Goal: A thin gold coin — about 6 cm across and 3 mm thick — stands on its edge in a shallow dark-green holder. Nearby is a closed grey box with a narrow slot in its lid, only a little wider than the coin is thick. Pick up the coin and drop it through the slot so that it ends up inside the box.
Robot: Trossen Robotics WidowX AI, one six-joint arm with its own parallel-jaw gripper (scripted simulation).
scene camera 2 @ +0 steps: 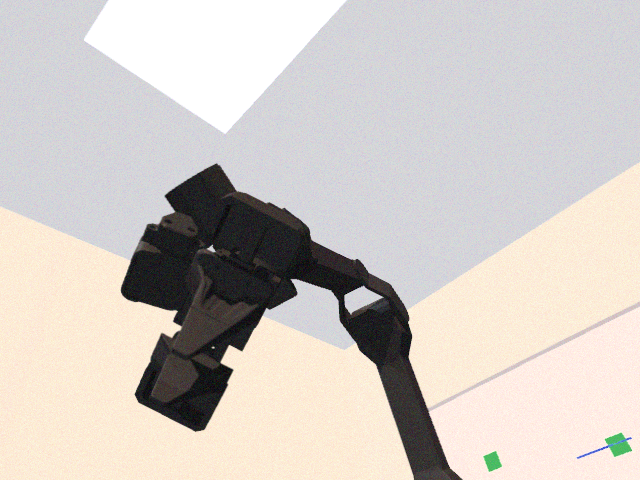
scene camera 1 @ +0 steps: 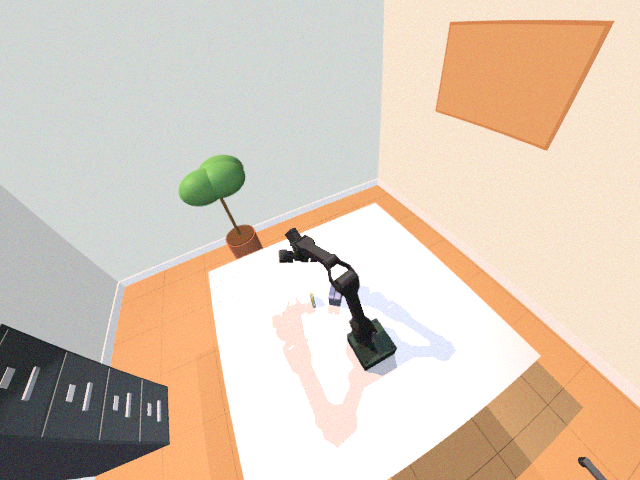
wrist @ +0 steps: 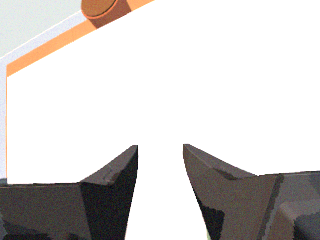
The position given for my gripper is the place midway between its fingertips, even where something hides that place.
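What you'd be seeing here is my gripper [scene camera 2: 168,378], and the wrist view shows that same gripper [wrist: 160,149] as well.
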